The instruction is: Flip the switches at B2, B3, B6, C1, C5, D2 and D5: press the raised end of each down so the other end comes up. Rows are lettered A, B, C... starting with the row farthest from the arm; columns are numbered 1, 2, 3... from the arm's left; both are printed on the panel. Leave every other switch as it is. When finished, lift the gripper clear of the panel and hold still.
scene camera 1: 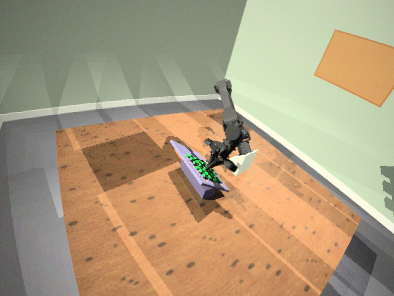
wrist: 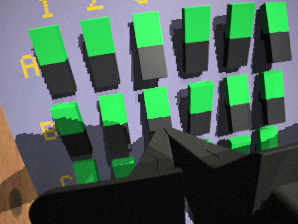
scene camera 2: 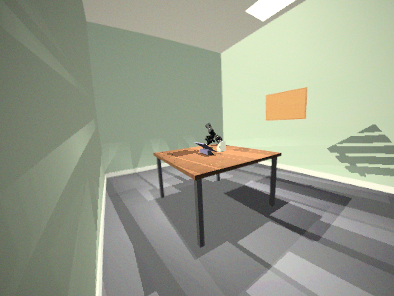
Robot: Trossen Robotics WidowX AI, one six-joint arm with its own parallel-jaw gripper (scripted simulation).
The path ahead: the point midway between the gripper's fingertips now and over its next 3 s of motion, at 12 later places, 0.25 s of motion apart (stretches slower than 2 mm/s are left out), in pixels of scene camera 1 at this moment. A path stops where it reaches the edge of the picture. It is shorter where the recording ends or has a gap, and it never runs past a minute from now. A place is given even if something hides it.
The gripper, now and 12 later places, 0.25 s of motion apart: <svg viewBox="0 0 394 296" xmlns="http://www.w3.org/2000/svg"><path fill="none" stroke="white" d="M206 168L206 168L206 169L206 169L206 169L205 169L206 169L213 163L214 159L207 150L204 150L201 153L199 155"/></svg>
